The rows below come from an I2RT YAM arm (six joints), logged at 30 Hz.
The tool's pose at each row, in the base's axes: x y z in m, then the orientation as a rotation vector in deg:
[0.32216 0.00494 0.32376 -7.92 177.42 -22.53]
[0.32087 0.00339 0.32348 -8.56 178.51 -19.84]
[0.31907 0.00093 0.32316 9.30 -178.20 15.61]
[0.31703 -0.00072 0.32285 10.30 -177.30 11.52]
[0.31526 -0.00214 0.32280 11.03 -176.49 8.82]
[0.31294 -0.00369 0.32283 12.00 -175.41 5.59]
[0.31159 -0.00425 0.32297 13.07 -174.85 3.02]
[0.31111 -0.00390 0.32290 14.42 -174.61 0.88]
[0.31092 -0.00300 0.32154 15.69 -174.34 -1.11]
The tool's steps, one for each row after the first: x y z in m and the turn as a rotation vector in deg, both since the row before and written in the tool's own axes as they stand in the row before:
[0.00143 -0.00131 0.00062 -1.82 0.66 -0.46]
[0.00202 -0.00215 0.00083 -2.72 0.87 -0.59]
[0.00219 -0.00135 0.00061 -2.62 0.95 -0.79]
[0.00192 -0.00118 0.00028 -1.75 0.78 -0.59]
[0.00249 -0.00124 0.00023 -2.11 0.98 -0.78]
[0.00142 -0.00038 -0.00001 -1.67 0.41 -0.80]
[0.00042 0.00042 0.00009 -1.37 0.04 -0.95]
[-0.00007 0.00092 0.00136 -1.27 0.05 -0.90]

